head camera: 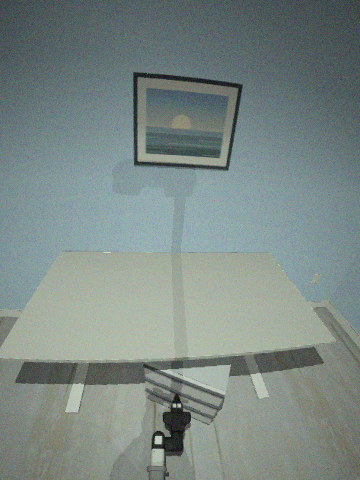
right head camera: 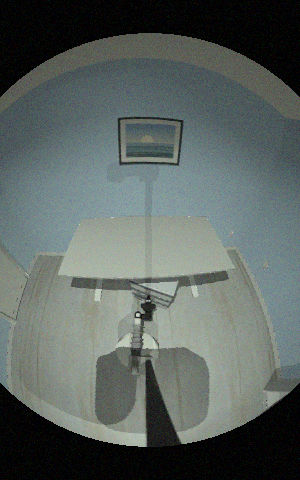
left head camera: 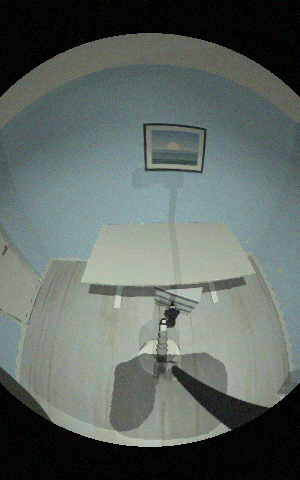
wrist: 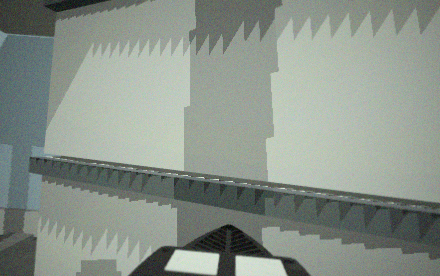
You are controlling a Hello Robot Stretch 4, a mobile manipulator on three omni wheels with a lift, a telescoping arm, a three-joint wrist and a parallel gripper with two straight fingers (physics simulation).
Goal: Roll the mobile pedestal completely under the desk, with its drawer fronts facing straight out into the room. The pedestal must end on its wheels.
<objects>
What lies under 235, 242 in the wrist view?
My gripper.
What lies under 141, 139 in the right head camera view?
A framed picture.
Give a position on a framed picture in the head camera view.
At 179, 121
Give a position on a white desk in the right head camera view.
123, 247
</objects>
